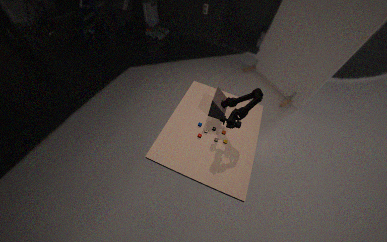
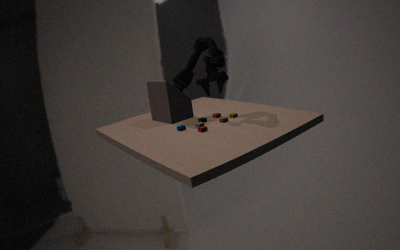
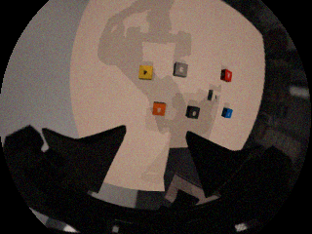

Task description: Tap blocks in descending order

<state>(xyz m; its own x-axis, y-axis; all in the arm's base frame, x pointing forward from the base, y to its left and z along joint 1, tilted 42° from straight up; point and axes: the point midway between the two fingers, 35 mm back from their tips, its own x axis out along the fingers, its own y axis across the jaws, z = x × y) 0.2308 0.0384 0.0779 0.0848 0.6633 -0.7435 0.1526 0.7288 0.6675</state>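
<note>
Right now my gripper tip is 23 cm to the left of the red block, 12 cm above it and 11 cm short of it. Also, from my gripper tip: black block 12 cm below, 11 cm to the right, 1 cm behind; then orange block 12 cm below, 1 cm to the right; then yellow block 12 cm below, 10 cm ahead, 2 cm to the left.
</note>
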